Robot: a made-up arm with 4 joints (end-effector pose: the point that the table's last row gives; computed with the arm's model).
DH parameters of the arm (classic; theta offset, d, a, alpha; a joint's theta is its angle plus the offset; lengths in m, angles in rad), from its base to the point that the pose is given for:
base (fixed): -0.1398 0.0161 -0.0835 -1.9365
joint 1: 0 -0.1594 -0.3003 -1.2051
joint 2: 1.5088 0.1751 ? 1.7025
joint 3: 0 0.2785 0.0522 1.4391
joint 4: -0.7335 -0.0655 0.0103 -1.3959
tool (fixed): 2.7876 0.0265 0 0
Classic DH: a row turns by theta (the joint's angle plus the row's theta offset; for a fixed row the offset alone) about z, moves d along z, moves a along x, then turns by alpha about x.
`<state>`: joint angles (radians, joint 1 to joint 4).
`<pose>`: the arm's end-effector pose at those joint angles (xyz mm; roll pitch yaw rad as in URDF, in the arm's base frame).
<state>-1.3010 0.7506 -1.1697 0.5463</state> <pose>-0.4 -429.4 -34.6 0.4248 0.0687 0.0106</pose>
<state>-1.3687 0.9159 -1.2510 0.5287</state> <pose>-0.9 -459.3 -59.8 0.5575 0.0558 -0.0931</pose>
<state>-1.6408 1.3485 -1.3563 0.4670</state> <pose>54.3 -509.4 -128.5 0.9566 -0.0257 -0.1982</pose>
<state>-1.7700 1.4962 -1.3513 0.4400</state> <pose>98.7 -514.4 -144.9 1.1085 -0.0960 -0.1833</pose>
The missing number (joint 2, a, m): 0.0335
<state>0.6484 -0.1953 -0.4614 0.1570</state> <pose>-201.4 -163.6 -60.6 1.8350 0.9595 1.1798</pose>
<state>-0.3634 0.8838 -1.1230 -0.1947</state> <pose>-270.9 -418.3 -78.2 0.4429 0.3722 -0.9036</pose>
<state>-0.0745 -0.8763 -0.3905 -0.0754</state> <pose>-103.9 16.2 -94.0 0.9456 0.5560 1.2673</pose>
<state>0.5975 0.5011 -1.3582 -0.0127</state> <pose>-294.6 -296.7 74.3 -0.9235 0.9036 -1.7209</pose>
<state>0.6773 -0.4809 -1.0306 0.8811</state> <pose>-144.7 -74.8 -33.3 2.3872 0.8429 2.5937</pose>
